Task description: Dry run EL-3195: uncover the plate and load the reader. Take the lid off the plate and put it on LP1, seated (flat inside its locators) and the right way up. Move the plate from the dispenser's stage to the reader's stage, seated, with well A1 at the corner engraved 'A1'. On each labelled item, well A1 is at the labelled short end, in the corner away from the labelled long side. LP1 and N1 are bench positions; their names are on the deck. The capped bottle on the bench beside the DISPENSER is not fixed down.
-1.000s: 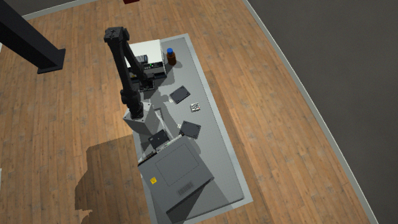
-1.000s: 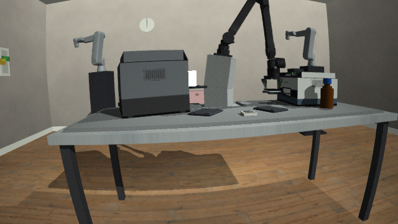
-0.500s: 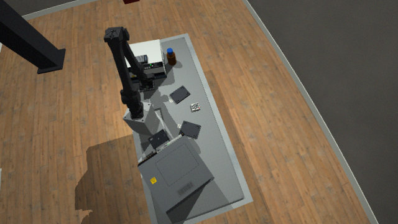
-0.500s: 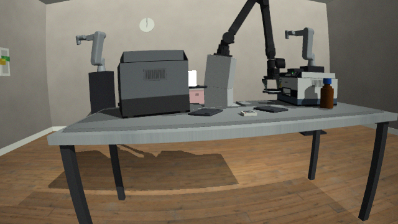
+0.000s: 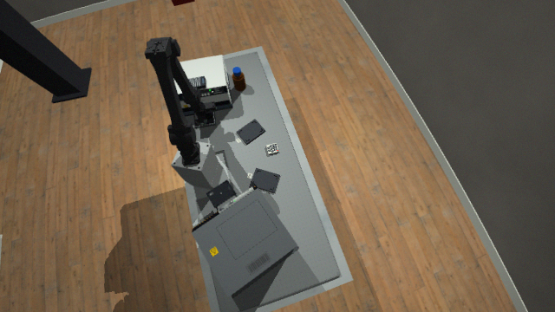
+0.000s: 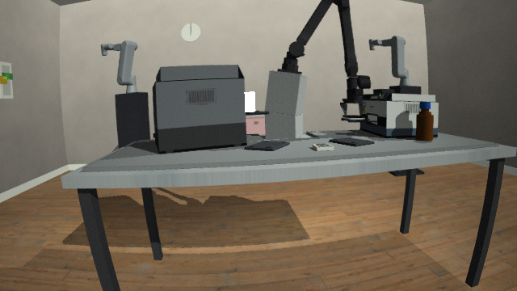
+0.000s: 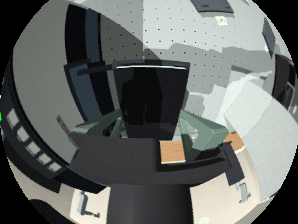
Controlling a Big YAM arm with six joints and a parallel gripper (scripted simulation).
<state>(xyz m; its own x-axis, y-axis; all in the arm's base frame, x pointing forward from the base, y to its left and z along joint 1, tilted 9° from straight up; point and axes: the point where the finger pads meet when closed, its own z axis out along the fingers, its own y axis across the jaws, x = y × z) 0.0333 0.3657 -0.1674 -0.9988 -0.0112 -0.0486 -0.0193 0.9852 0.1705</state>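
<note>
Now: the lidded plate 1 cm below my hand. Round my hand: brown capped bottle: 27 cm ahead, 29 cm to the left, 2 cm above.
</note>
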